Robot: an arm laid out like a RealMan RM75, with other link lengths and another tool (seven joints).
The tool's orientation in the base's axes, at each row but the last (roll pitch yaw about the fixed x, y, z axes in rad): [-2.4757, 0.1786, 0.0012]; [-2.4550, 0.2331, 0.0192]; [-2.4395, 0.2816, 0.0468]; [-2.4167, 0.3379, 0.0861]
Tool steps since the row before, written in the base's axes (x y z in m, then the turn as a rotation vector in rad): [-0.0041, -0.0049, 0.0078, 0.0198, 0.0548, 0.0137]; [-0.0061, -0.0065, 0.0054, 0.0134, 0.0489, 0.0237]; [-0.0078, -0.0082, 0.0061, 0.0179, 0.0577, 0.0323]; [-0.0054, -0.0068, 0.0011, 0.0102, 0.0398, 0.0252]
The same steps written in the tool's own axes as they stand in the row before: [-0.0054, -0.0004, -0.0085, 0.0171, -0.0536, 0.0205]; [-0.0073, 0.0025, -0.0070, 0.0085, -0.0543, 0.0104]; [-0.0095, 0.0037, -0.0078, 0.0108, -0.0671, 0.0086]; [-0.0060, 0.0053, -0.0035, 0.0045, -0.0478, 0.0045]
